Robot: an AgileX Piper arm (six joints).
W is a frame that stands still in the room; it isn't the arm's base.
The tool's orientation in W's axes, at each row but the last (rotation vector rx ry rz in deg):
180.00, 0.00, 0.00
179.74, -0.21, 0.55
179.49, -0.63, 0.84
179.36, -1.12, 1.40
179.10, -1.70, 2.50
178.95, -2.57, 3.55
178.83, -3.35, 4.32
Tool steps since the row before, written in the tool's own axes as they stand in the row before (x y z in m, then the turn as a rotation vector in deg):
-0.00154, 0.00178, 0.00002, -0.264, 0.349, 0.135
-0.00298, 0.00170, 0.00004, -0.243, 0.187, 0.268
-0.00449, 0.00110, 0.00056, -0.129, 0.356, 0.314
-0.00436, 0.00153, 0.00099, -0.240, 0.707, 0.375
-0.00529, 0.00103, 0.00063, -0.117, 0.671, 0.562
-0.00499, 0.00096, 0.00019, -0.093, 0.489, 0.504
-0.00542, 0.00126, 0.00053, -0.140, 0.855, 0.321
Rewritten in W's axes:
-0.00154, -0.00178, -0.00002, -0.264, -0.349, -0.135
-0.00298, -0.00169, -0.00005, -0.242, -0.188, -0.269
-0.00449, -0.00107, -0.00059, -0.129, -0.358, -0.312
-0.00436, -0.00149, -0.00104, -0.243, -0.708, -0.371
-0.00529, -0.00094, -0.00076, -0.114, -0.677, -0.555
-0.00500, -0.00082, -0.00037, -0.087, -0.495, -0.499
-0.00543, -0.00107, -0.00077, -0.157, -0.855, -0.312

